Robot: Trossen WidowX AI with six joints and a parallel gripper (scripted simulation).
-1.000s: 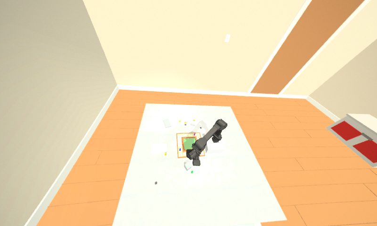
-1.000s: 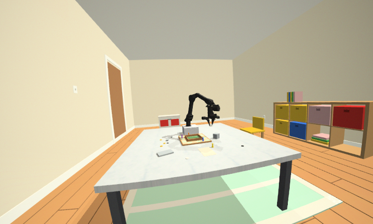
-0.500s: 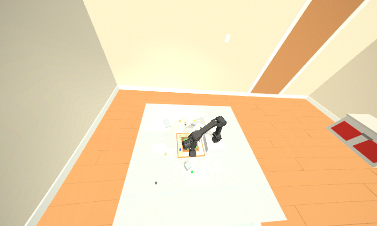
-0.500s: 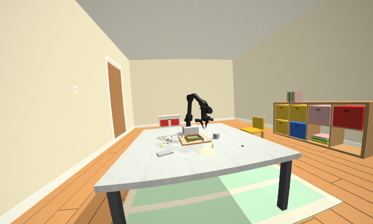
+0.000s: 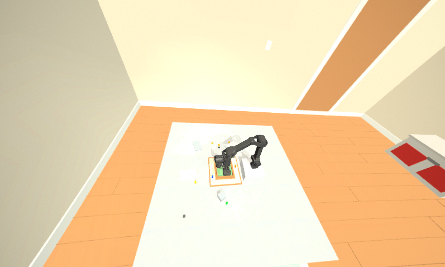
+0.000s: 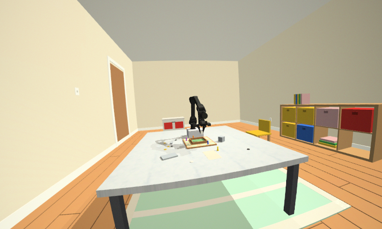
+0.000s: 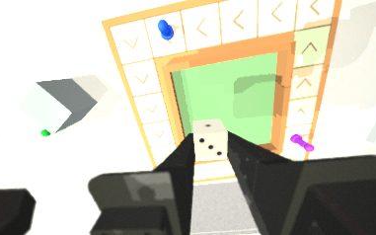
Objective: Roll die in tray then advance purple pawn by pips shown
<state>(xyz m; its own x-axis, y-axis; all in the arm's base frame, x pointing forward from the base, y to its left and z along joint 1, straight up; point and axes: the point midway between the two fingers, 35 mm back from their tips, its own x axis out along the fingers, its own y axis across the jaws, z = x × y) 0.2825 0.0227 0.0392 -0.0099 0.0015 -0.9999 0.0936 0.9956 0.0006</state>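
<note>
Now: gripper tip 80 mm past the purple pawn, 150 mm to the left of it and 70 mm above it. Also, from my gripper tip: white die: right at my gripper tip; blue pawn: 100 mm ahead, 30 mm to the left, 70 mm below; green tray: 10 mm behind, 40 mm to the right, 90 mm below.
</note>
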